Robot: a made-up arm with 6 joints. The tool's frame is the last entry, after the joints.
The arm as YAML. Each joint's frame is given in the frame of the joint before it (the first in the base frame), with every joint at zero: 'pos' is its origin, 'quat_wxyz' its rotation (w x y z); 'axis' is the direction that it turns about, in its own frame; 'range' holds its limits. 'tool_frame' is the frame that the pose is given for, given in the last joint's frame.
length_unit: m
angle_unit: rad
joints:
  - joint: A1
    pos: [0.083, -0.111, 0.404]
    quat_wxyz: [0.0, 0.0, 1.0, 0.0]
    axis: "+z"
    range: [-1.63, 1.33]
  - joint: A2
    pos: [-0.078, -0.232, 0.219]
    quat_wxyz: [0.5, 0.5, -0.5, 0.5]
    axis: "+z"
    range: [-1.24, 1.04]
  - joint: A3
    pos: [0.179, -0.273, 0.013]
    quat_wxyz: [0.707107, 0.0, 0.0, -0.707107]
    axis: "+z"
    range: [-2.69, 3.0]
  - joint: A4
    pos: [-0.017, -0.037, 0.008]
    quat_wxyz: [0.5, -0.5, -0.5, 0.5]
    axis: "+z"
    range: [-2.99, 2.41]
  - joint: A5
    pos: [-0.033, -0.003, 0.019]
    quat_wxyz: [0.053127, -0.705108, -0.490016, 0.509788]
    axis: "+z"
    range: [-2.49, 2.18]
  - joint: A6
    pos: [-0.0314, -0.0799, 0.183]
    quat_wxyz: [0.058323, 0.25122, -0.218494, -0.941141]
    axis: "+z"
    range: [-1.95, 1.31]
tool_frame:
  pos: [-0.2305, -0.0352, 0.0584]
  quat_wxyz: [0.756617, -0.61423, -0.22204, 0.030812]
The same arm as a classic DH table. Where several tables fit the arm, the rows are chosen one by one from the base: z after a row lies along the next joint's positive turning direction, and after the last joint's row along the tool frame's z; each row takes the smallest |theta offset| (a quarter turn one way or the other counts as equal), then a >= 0, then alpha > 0; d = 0 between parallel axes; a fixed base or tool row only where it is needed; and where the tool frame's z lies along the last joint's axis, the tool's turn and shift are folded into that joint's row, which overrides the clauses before.
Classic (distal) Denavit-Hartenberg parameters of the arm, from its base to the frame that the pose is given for. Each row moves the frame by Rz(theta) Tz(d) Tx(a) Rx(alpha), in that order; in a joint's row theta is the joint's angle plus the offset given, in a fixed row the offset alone. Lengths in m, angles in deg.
base (fixed): theta0 -53.21, d 0, a 0.1386, alpha 180
A1: theta0 -53.21, d -0.185, a 0.078, alpha -90
A2: theta0 33.25, d 0, a -0.3265, alpha 0
A3: theta0 56.75, d 0.253, a 0.037, alpha 90
A4: theta0 -61.15, d 0.0524, a 0.0133, alpha -118.33
A5: theta0 -78.22, d 0.2468, a 0.0825, alpha 38.9
A6: theta0 -23.23, d 0.0126, a -0.2267, alpha -81.56
tool (fixed): theta0 -17.54, d 0.0551, a 0, alpha 0
Joint limits (deg, base to tool): -93.39..76.2 -71.05..59.59 -154.13..171.89 -171.31..138.08 -142.67..124.9 -111.73..75.06

